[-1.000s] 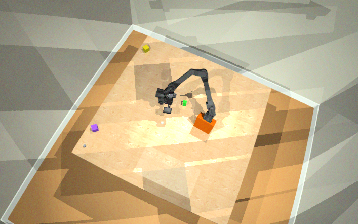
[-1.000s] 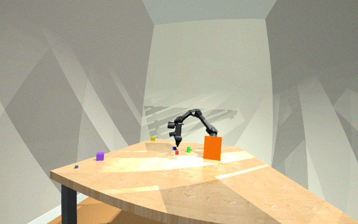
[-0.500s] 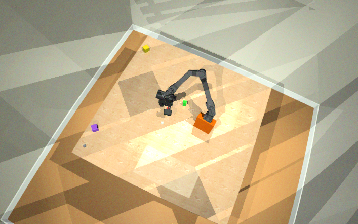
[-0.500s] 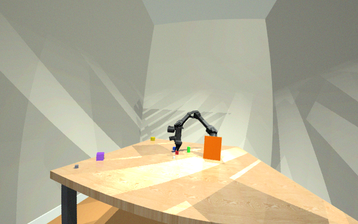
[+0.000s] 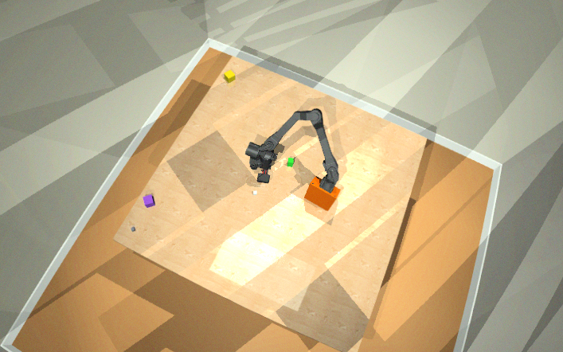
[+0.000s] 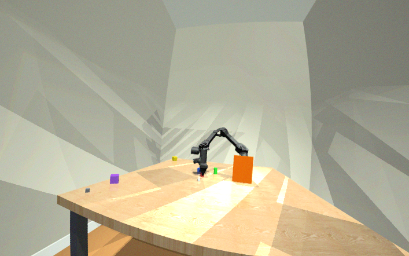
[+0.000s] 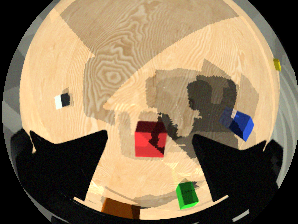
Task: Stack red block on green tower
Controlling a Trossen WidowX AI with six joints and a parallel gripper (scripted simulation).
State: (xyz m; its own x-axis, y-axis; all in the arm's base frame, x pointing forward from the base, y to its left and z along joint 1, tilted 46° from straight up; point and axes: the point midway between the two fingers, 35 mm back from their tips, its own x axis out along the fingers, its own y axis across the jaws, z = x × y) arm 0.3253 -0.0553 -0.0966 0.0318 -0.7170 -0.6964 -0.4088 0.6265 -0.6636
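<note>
The red block is right at my gripper tip. From my gripper tip the other things lie so: blue block 12 cm to the right, 7 cm ahead; then purple block 46 cm to the left, 40 cm ahead, 1 cm above; then small white block 12 cm to the left, 2 cm behind, 1 cm below.
</note>
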